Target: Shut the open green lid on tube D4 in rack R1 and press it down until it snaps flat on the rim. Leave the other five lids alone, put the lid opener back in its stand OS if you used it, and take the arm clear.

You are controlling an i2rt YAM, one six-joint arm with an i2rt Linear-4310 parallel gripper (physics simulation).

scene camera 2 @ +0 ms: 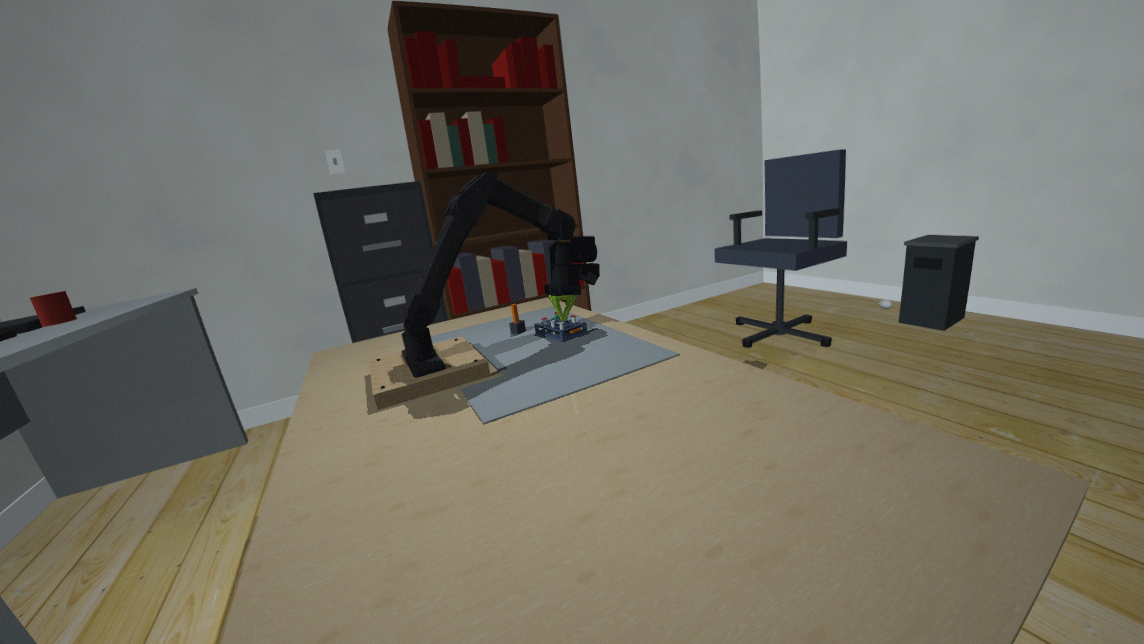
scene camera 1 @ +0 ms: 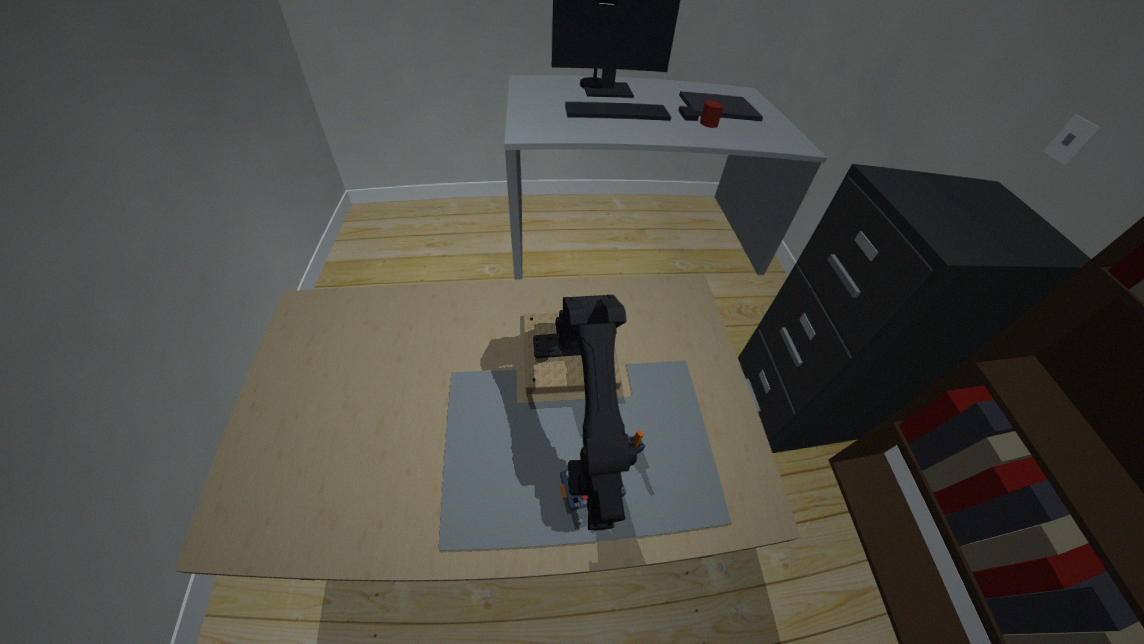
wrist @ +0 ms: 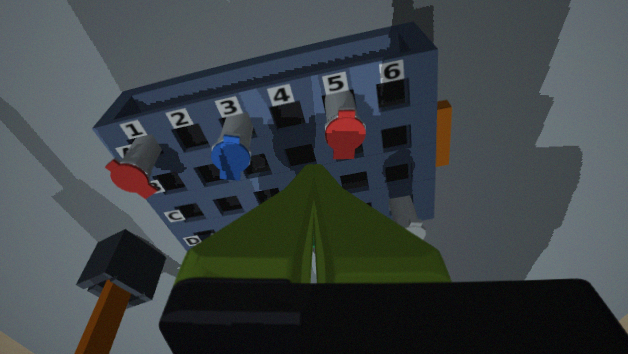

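Where they show: gripper, fingertip midpoint: [scene camera 2: 563, 320] [wrist: 314, 178]; arm's base at its link origin: [scene camera 2: 422, 360] [scene camera 1: 570, 345].
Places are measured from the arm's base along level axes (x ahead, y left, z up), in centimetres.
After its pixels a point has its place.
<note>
The blue rack R1 [scene camera 2: 552, 332] {x 35.4, y 0.9, z -2.4 cm} [wrist: 424, 100] {x 41.0, y -5.1, z -0.2 cm} stands on the grey mat. My gripper [scene camera 2: 563, 317] {x 38.4, y -0.9, z 0.6 cm} [wrist: 314, 178] {x 38.4, y -0.9, z 0.6 cm} is shut and empty, pointing down over the rack. Its green fingers hide tube D4 and its green lid in the wrist view, so the lid's state cannot be told. A red lid [wrist: 131, 178] {x 39.8, y 5.4, z 1.6 cm} at A1, a blue lid [wrist: 231, 157] {x 40.4, y 1.7, z 1.6 cm} at A3, a red lid [wrist: 345, 135] {x 41.0, y -2.1, z 1.6 cm} at A5 and a whitish lid [wrist: 416, 231] {x 35.8, y -5.1, z 1.6 cm} at D6 show. The orange-handled lid opener [scene camera 1: 638, 438] {x 30.0, y 11.6, z 3.6 cm} [scene camera 2: 514, 312] {x 29.1, y 11.3, z 3.0 cm} [wrist: 102, 317] {x 30.1, y 11.6, z 1.8 cm} stands in its black stand OS [scene camera 2: 517, 328] {x 28.7, y 10.0, z -1.5 cm} [wrist: 122, 260] {x 31.2, y 11.1, z -1.3 cm}.
The grey mat [scene camera 1: 480, 448] {x 26.0, y -24.8, z -3.2 cm} [scene camera 2: 512, 400] {x 11.2, y -28.3, z -3.2 cm} lies on the wooden table [scene camera 1: 336, 440] {x 21.8, y -61.6, z -3.5 cm} [scene camera 2: 640, 496] {x 13.6, y -63.3, z -3.5 cm}. The arm's wooden base [scene camera 2: 432, 385] {x -0.6, y -12.5, z -1.8 cm} is at the mat's edge. An orange block [wrist: 443, 135] {x 38.9, y -6.4, z -0.9 cm} is on the rack's side, away from the stand. The filing cabinet [scene camera 1: 864, 320] is beyond the table.
</note>
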